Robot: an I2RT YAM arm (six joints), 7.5 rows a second.
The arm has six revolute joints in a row. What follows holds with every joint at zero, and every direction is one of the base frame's. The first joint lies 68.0 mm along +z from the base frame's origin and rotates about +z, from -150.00 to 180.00 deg. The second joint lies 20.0 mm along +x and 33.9 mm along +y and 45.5 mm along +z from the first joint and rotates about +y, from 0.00 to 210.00 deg. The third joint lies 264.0 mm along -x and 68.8 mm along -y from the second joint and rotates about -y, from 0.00 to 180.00 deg. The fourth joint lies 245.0 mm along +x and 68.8 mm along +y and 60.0 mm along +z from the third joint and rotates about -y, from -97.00 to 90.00 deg. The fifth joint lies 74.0 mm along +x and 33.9 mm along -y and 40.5 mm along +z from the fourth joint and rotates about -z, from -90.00 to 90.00 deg. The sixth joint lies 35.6 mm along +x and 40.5 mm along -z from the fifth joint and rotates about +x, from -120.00 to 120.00 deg. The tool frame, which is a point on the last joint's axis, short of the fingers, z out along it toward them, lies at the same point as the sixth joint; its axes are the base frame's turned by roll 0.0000, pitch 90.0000 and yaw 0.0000 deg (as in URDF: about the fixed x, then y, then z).
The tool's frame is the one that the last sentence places.
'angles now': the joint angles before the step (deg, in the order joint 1, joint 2, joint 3, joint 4, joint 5, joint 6). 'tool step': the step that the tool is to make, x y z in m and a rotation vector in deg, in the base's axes. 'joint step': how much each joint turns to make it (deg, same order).
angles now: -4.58 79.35 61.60 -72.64 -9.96 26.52
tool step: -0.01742 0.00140 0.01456 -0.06 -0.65 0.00
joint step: 0.00 -4.30 0.01 -3.66 0.01 0.00
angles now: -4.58 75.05 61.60 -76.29 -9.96 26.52
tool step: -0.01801 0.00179 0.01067 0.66 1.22 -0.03
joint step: 0.00 -3.43 0.01 -4.70 -0.56 0.03
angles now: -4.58 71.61 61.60 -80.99 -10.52 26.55
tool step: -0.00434 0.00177 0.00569 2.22 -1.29 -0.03
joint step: 0.00 -1.37 0.33 -0.59 -2.32 0.02
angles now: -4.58 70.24 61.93 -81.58 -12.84 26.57
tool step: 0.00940 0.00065 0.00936 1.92 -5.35 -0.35
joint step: 0.00 0.06 1.99 3.37 -2.32 0.48
